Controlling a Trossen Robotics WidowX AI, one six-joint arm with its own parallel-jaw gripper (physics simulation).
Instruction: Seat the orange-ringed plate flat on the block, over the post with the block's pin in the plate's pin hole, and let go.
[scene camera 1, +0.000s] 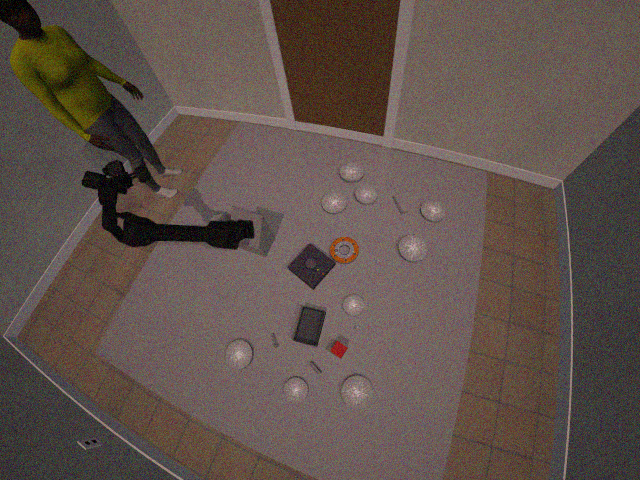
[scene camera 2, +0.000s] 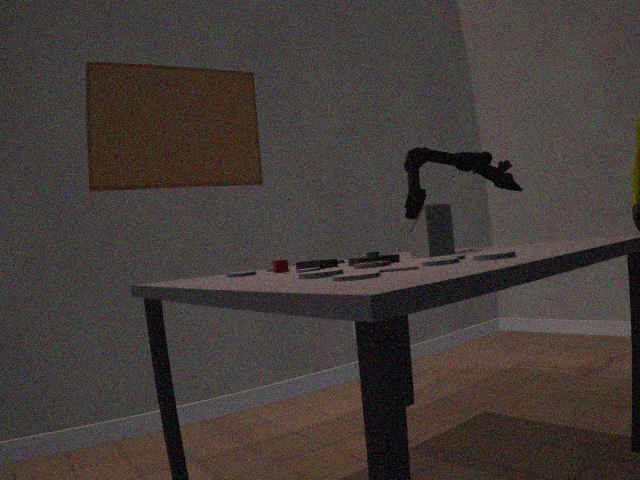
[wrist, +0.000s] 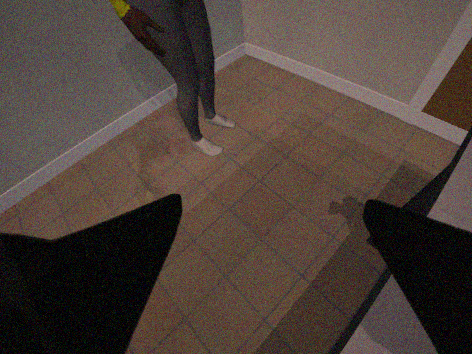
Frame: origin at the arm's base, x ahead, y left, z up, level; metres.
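Where they show: gripper, fingertip midpoint: (scene camera 1: 132, 176) (scene camera 2: 519, 190) (wrist: 272, 205); arm's base, link origin: (scene camera 1: 245, 229) (scene camera 2: 427, 219).
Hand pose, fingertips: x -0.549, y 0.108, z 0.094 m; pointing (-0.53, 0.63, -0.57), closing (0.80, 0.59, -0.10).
Things, the pixels of their centre, and the offset from my fingertips. "spot": a spot on its surface instead.
- orange-ringed plate, body centre: (scene camera 2: 372, 264) (scene camera 1: 344, 250) dx +0.899, dy -0.074, dz -0.212 m
- dark square block, body centre: (scene camera 2: 373, 258) (scene camera 1: 311, 265) dx +0.794, dy -0.160, dz -0.199 m
- block's round post, surface spot: (scene camera 2: 372, 254) (scene camera 1: 315, 261) spot: dx +0.809, dy -0.148, dz -0.187 m
- small yellowish pin, surface spot: (scene camera 1: 317, 269) spot: dx +0.821, dy -0.175, dz -0.190 m
- dark tray, body centre: (scene camera 2: 316, 264) (scene camera 1: 309, 326) dx +0.839, dy -0.373, dz -0.205 m
- red cube, body centre: (scene camera 2: 280, 266) (scene camera 1: 339, 349) dx +0.951, dy -0.428, dz -0.198 m
The orange-ringed plate (scene camera 1: 344, 260) (scene camera 2: 373, 264) lies flat on the table, close beside the right corner of the dark square block (scene camera 1: 299, 266) (scene camera 2: 388, 258). Whether their edges touch is unclear. The block's round post (scene camera 1: 311, 262) (scene camera 2: 372, 254) stands uncovered at its middle, and a small yellowish pin (scene camera 1: 317, 269) shows beside it. My gripper (scene camera 2: 518, 188) (wrist: 272, 205) is open and empty, raised high and pointing away from the plate and block. The wrist view looks between the fingers at the floor; plate and block do not show there.
A dark tray (scene camera 1: 310, 325) and a red cube (scene camera 1: 339, 349) (scene camera 2: 280, 266) sit on the table (scene camera 2: 248, 299). Several pale round pieces (scene camera 1: 412, 248) (scene camera 1: 239, 353) (scene camera 2: 494, 255) lie around. A grey upright box (scene camera 2: 439, 229) stands near the arm. A person (scene camera 1: 67, 77) (wrist: 190, 75) stands beyond.
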